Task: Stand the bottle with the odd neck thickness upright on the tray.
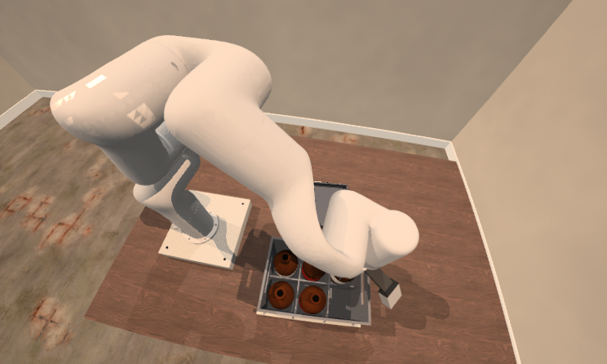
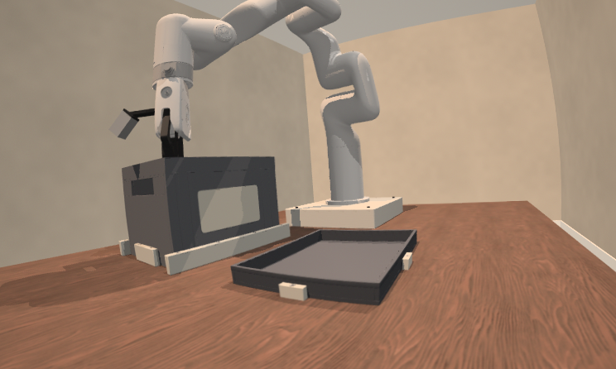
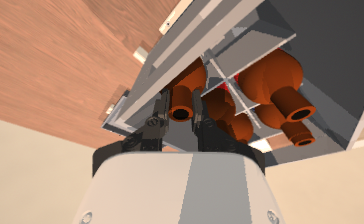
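Right now my hand is 90 mm past the brown bottle, 70 mm above it and 10 mm to the right of it. Also, from my hand: dark tray: 260 mm to the left, 150 mm below, 50 mm behind; dark grey crate: 100 mm behind, 70 mm below, 30 mm to the right.
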